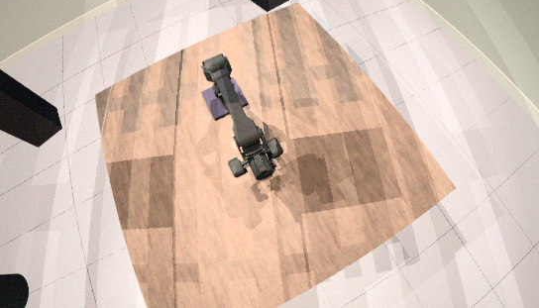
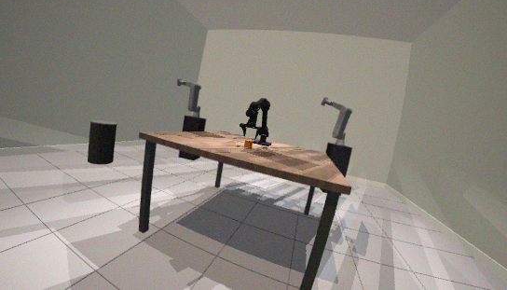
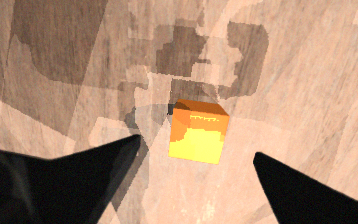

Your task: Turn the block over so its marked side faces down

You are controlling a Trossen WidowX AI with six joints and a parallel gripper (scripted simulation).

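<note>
My gripper tip is 5 cm above the orange block and 1 cm past it.
</note>
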